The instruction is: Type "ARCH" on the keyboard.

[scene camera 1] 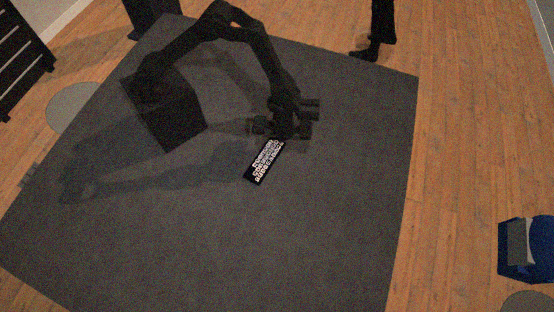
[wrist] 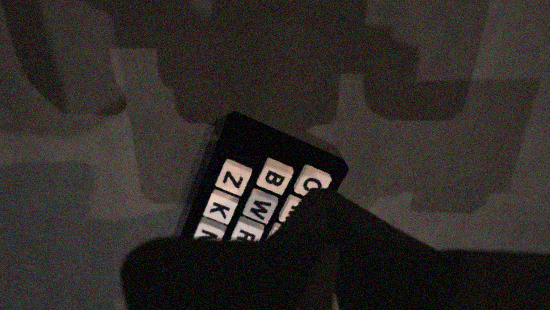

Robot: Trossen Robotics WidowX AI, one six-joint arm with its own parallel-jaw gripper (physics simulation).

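The black keyboard with pale keys lies on the dark mat, below the gripper in the scene view. In the wrist view the Z key, B key and C key show near one end, with the K key and W key behind them. My gripper is shut and empty. Its dark tips overlap the lower edge of the C key and much of the neighbouring key in the wrist view. Contact cannot be told. The fingers hide the other keys; A, R and H cannot be made out.
The arm's dark base box stands on the grey mat, left of the keyboard. Dark legs stand beyond the mat's upper edge. A blue object is at the right, and a dark slatted unit at the upper left.
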